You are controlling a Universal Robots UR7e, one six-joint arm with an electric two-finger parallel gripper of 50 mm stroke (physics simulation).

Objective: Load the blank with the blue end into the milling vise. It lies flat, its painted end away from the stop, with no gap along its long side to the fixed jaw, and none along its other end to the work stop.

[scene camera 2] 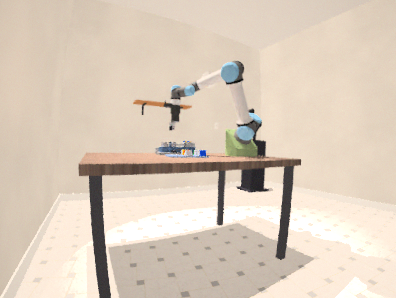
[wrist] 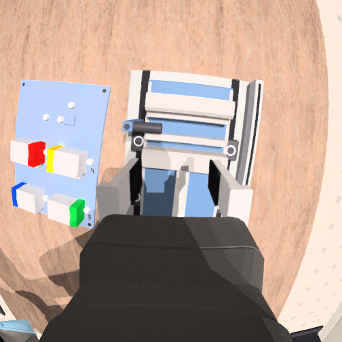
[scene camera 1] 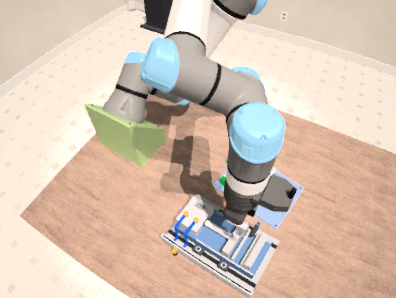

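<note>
The blank with the blue end (wrist: pixel 30 198) (scene camera 2: pixel 203 153) lies on the light blue plate (wrist: pixel 55 95) (scene camera 1: pixel 275 216), its blue end pointing left in the wrist view; the arm hides it in scene camera 1. The milling vise (wrist: pixel 136 102) (scene camera 2: pixel 175 150) stands beside the plate. A far cross bar (wrist: pixel 190 106) and a nearer jaw block (wrist: pixel 187 161) show across it, no blank visible between them. The dark work stop rod (wrist: pixel 147 127) reaches in from its left side. My gripper (wrist: pixel 174 172) (scene camera 2: pixel 171 128) is open and empty, above the vise's screw end.
Blanks with red (wrist: pixel 36 153), yellow (wrist: pixel 67 161) and green (wrist: pixel 67 209) ends lie on the plate near small white pins (wrist: pixel 71 105). Blue hoses (scene camera 1: pixel 188 232) with yellow fittings stand at one vise end. A green sloped block (scene camera 1: pixel 125 137) (scene camera 2: pixel 240 145) stands at the robot's base.
</note>
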